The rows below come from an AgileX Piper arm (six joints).
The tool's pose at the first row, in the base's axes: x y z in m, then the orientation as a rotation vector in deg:
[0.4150, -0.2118, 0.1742, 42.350, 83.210, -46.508]
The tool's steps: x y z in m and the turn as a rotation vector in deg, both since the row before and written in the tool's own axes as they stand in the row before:
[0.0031, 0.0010, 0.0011, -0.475, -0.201, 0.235]
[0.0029, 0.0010, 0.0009, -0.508, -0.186, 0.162]
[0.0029, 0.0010, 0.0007, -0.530, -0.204, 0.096]
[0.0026, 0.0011, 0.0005, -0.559, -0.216, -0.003]
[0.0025, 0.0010, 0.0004, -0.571, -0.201, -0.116]
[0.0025, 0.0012, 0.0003, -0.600, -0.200, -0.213]
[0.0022, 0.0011, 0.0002, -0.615, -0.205, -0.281]
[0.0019, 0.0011, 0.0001, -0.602, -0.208, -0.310]
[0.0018, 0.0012, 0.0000, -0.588, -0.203, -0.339]
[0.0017, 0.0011, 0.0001, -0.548, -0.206, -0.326]
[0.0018, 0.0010, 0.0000, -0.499, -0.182, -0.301]
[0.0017, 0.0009, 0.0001, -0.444, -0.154, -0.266]
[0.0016, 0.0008, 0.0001, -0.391, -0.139, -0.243]
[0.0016, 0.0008, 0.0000, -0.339, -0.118, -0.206]
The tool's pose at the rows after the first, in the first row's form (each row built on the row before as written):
[0.4163, -0.2123, 0.1711, 42.049, 83.066, -46.012]
[0.4175, -0.2126, 0.1682, 41.681, 82.979, -45.542]
[0.4186, -0.2127, 0.1653, 41.243, 82.912, -45.111]
[0.4197, -0.2126, 0.1627, 40.711, 82.887, -44.737]
[0.4207, -0.2124, 0.1602, 40.101, 82.929, -44.437]
[0.4218, -0.2120, 0.1577, 39.404, 83.022, -44.188]
[0.4227, -0.2116, 0.1555, 38.648, 83.142, -43.981]
[0.4236, -0.2111, 0.1535, 37.880, 83.266, -43.806]
[0.4245, -0.2105, 0.1516, 37.106, 83.400, -43.662]
[0.4254, -0.2100, 0.1498, 36.370, 83.512, -43.539]
[0.4261, -0.2095, 0.1479, 35.699, 83.619, -43.428]
[0.4268, -0.2091, 0.1461, 35.107, 83.719, -43.325]
[0.4274, -0.2088, 0.1444, 34.578, 83.806, -43.242]
[0.4279, -0.2084, 0.1427, 34.124, 83.881, -43.165]

